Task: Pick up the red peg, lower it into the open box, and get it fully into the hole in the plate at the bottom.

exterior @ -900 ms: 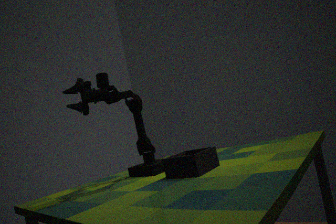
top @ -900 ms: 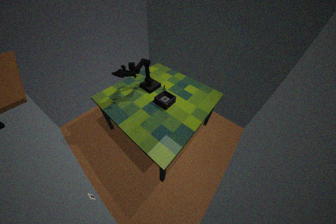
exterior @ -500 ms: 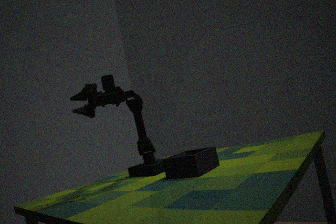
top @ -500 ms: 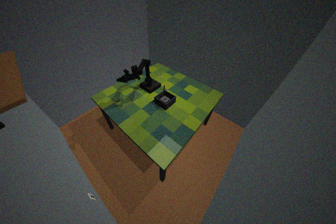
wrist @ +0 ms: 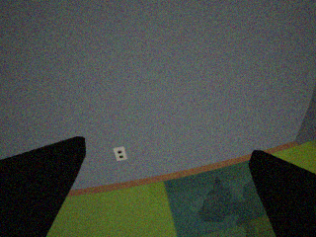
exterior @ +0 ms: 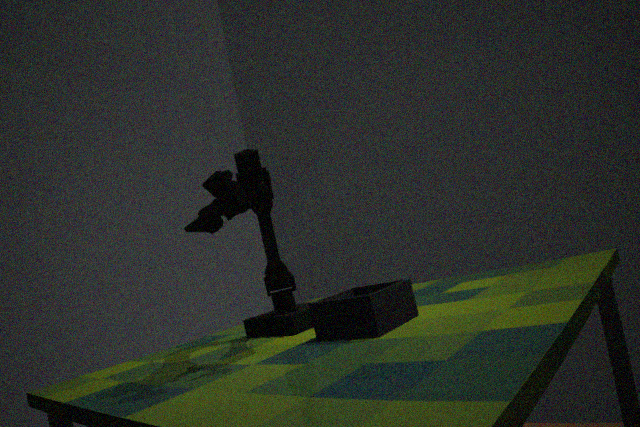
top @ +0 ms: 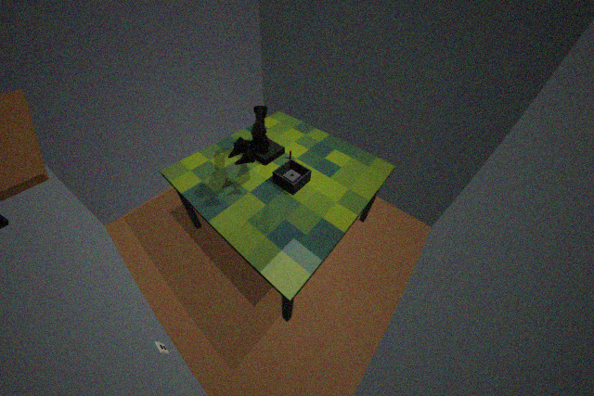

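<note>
The red peg lies 30 mm behind my gripper tip, 540 mm to the left of it and 300 mm below it. Round my gripper tip: grey plate: 130 mm ahead, 360 mm to the left, 290 mm below; then dark box: 130 mm ahead, 360 mm to the left, 310 mm below.
</note>
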